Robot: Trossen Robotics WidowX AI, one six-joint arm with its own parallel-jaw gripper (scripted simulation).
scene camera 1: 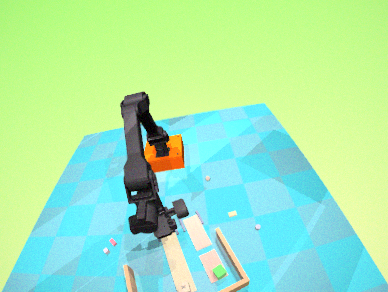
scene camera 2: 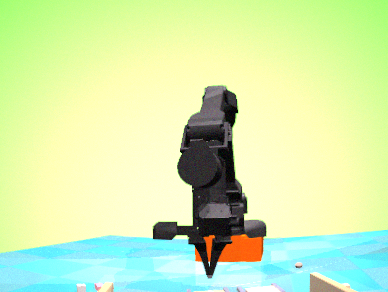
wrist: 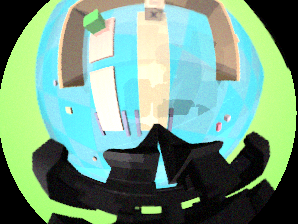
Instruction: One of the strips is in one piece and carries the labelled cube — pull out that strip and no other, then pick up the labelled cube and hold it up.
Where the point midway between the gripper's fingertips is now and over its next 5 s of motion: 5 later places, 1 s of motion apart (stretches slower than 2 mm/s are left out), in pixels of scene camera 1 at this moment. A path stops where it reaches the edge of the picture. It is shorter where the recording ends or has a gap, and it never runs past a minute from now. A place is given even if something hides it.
My gripper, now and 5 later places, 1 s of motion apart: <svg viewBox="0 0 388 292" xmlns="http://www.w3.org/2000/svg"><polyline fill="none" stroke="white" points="165,229 167,233 164,224 160,216 157,208 154,201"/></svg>
